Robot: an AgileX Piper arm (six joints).
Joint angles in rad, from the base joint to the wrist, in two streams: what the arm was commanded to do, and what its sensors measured. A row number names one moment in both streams.
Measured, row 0:
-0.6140 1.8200 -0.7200 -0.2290 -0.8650 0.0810
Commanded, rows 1 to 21:
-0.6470 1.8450 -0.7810 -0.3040 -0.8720 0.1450
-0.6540 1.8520 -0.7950 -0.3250 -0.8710 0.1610
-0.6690 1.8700 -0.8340 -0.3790 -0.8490 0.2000
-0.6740 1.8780 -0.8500 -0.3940 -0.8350 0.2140
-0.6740 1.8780 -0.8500 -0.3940 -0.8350 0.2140
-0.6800 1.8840 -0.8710 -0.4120 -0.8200 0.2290
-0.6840 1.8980 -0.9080 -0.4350 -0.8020 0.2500
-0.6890 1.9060 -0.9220 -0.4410 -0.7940 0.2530
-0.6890 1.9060 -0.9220 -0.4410 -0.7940 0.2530
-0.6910 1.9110 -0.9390 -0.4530 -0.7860 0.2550
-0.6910 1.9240 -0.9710 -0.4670 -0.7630 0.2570
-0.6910 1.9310 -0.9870 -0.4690 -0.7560 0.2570
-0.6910 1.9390 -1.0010 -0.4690 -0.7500 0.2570
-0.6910 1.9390 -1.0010 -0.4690 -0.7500 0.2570
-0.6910 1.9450 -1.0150 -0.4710 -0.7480 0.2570
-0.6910 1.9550 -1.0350 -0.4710 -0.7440 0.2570
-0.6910 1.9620 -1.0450 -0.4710 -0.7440 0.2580
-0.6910 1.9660 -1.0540 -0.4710 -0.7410 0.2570
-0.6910 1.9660 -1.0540 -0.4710 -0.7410 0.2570
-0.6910 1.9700 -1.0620 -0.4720 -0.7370 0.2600
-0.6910 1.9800 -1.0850 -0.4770 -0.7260 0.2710
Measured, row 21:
-0.7080 1.9650 -1.0350 -0.4340 -0.6860 0.2600
